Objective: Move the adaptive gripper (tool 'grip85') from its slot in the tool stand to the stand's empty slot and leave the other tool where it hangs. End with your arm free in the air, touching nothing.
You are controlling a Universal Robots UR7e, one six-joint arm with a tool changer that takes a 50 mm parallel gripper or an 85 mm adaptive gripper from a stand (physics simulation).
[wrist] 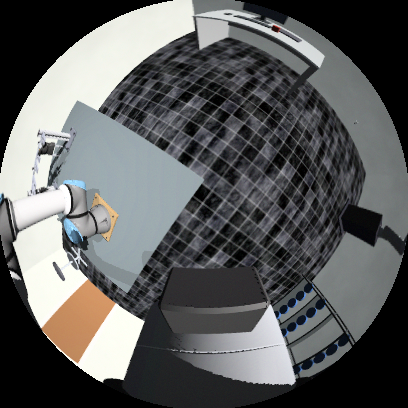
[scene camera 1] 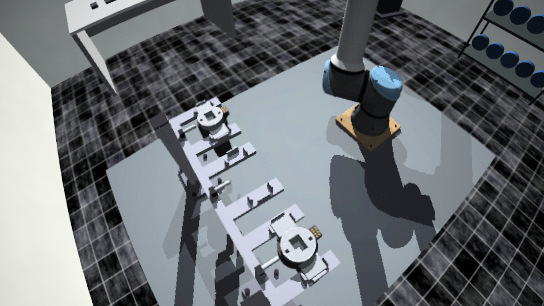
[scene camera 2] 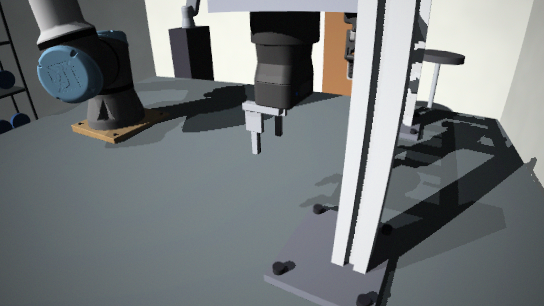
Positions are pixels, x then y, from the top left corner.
Scene:
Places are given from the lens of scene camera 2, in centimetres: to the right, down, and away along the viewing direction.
parallel gripper [scene camera 2: 284, 76]: 1, -8, 29
tool stand [scene camera 2: 347, 250]: 8, 11, 31
The marked spots on the tool stand and the parallel gripper are 20 cm apart.

